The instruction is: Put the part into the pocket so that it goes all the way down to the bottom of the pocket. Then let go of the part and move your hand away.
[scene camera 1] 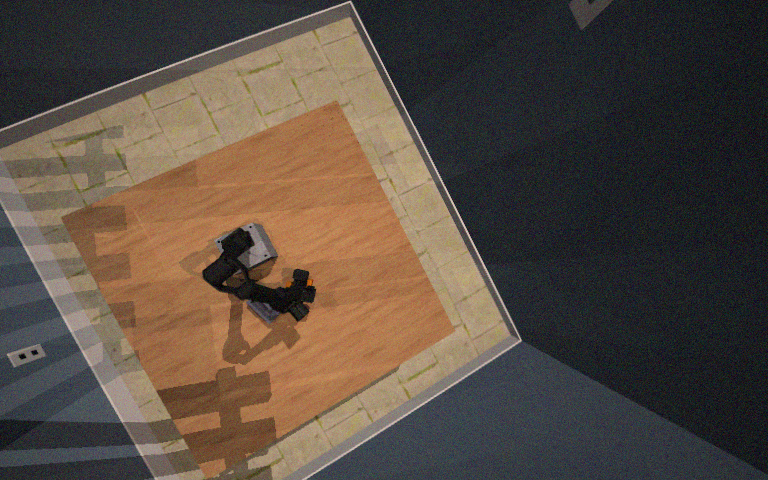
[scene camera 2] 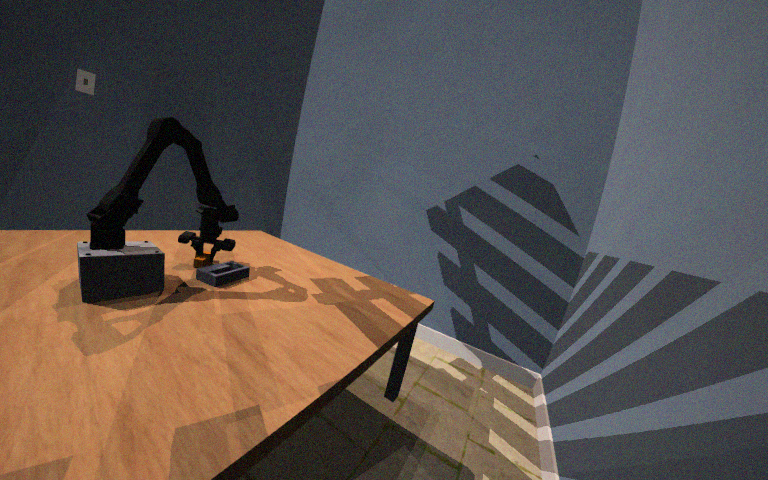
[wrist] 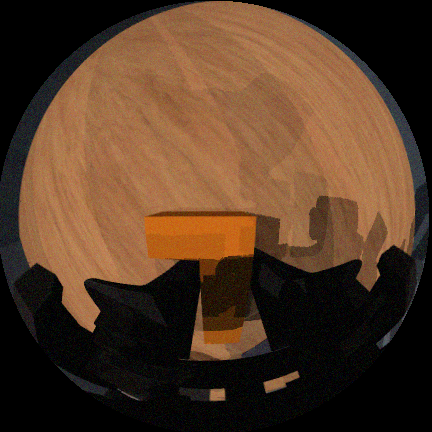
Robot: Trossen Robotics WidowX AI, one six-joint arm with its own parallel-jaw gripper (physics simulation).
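Note:
The orange L-shaped part is between the two fingers, low at the table top; whether it touches the table is hard to tell. My gripper points down and is shut on its long leg, one black finger against each side. The short leg runs crosswise beyond the fingertips in the wrist view. The dark grey block with the pocket stands close beside the gripper; the arm hides part of it in scene camera 1. A sliver of the block shows in the wrist view.
The arm's grey base box stands behind the gripper, near the pocket block. All stand on the wooden table. Shadows of the arm fall across the table. The table's corner is to the right in scene camera 2.

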